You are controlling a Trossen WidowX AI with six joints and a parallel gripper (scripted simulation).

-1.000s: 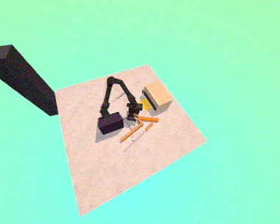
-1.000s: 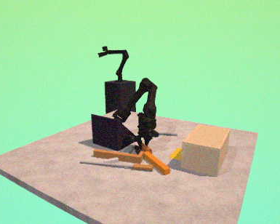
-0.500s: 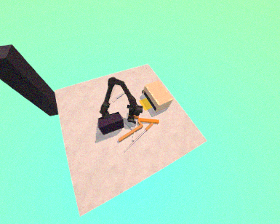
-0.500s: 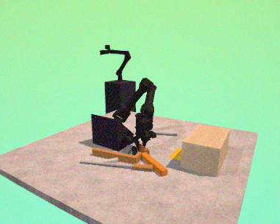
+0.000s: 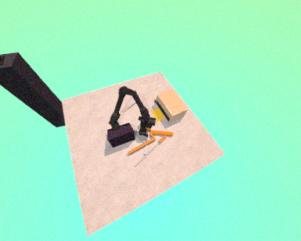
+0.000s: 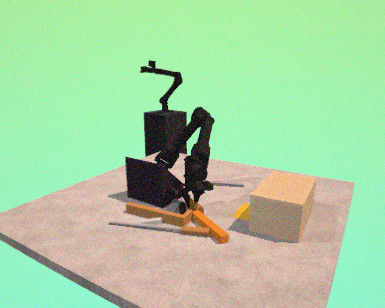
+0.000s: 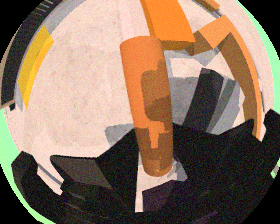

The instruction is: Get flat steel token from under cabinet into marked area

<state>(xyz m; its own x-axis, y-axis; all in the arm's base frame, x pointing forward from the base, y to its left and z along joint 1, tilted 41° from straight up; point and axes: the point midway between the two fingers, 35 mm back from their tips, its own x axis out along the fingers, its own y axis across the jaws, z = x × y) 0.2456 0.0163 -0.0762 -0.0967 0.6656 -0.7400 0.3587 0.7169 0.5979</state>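
Right now my gripper tip is 4 cm past the dark-handled tool and 2 cm to the left of it. The rest, counted from my gripper tip: orange bar 16 cm ahead, 9 cm to the right.
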